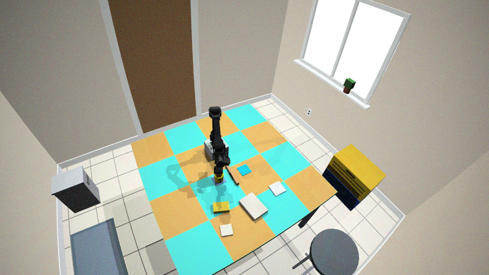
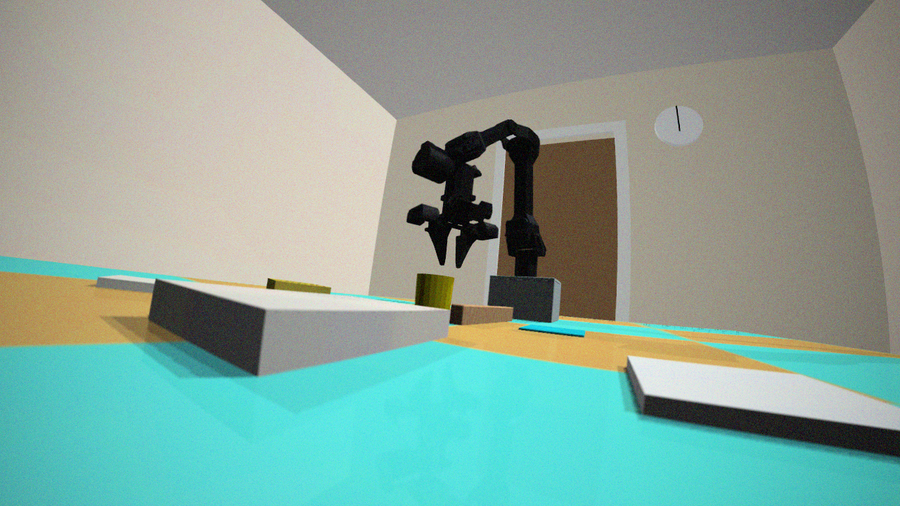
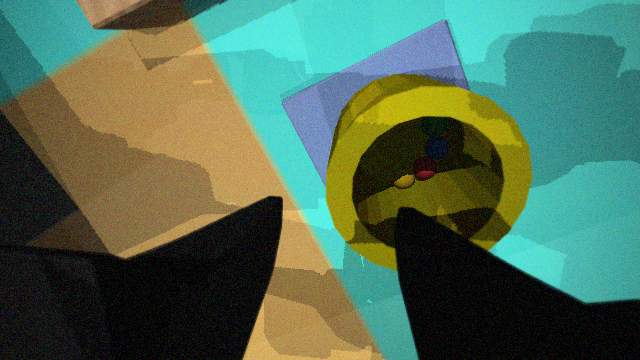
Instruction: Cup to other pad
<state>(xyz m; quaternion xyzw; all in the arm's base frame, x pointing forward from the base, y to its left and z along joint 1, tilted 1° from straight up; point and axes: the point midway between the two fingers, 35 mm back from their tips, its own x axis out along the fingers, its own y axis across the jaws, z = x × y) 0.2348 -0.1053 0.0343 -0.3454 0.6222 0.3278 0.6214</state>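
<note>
Now: gripper tip 60 mm above the olive-yellow cup, 20 mm to the left of it and 20 mm short of it. The rest, counted from my gripper tip: bright blue pad (210 mm to the left, 100 mm below, 50 mm ahead); thin wooden bar (90 mm to the left, 90 mm below, 40 mm ahead); grey-blue pad (100 mm below, 20 mm to the right, 20 mm ahead).
</note>
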